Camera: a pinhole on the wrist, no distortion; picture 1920 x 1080 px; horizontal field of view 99.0 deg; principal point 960.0 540.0 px. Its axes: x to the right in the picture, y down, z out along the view. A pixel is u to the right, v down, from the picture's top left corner.
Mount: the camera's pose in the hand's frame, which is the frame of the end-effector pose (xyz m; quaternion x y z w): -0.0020 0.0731 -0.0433 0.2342 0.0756 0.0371 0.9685
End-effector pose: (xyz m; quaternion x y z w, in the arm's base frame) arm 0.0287 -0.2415 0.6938 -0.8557 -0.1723 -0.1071 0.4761
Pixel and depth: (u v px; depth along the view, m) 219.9 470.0 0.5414
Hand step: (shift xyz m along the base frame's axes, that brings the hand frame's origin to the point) -0.4562 0.4562 -0.1806
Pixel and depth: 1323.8 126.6 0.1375
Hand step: 0.0598 0.0695 0.0429
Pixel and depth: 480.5 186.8 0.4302
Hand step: -0.2766 0.3586 0.0342
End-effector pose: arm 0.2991 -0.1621 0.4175 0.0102 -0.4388 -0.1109 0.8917
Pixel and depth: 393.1 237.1 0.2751
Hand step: -0.2518 -0.1137 -0.0200
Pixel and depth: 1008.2 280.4 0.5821
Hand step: -0.2842 -0.3367 0.2974
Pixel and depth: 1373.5 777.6 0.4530
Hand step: -0.1278 -0.0191 0.4667
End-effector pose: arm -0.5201 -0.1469 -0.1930 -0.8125 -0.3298 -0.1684 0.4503
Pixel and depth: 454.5 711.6 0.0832
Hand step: 0.0017 0.0050 -0.0749
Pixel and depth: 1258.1 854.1 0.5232
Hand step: 0.2057 0.4954 -0.1326
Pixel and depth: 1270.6 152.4 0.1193
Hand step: 0.0283 0.0594 0.0364
